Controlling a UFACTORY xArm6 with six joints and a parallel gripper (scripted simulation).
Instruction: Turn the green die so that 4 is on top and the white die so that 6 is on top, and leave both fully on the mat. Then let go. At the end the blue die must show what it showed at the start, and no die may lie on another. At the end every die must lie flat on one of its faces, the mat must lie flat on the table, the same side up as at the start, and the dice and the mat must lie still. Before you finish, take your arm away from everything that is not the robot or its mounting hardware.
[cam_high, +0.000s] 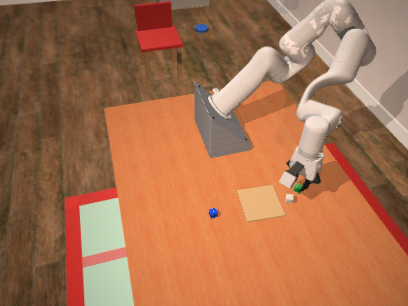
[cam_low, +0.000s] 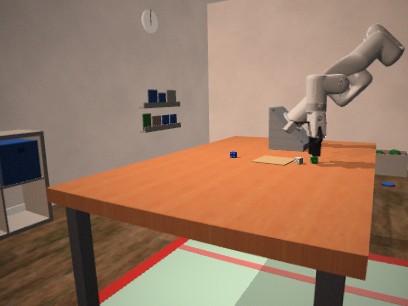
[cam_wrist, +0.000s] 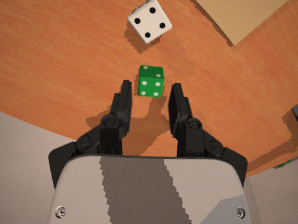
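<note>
Right now my hand is 40 mm above the green die. The rest, counted from my hand: tan mat 10 mm behind, 160 mm to the right, 50 mm below; blue die 20 mm behind, 340 mm to the right, 40 mm below; white die 30 mm ahead, 60 mm to the right, 40 mm below.
</note>
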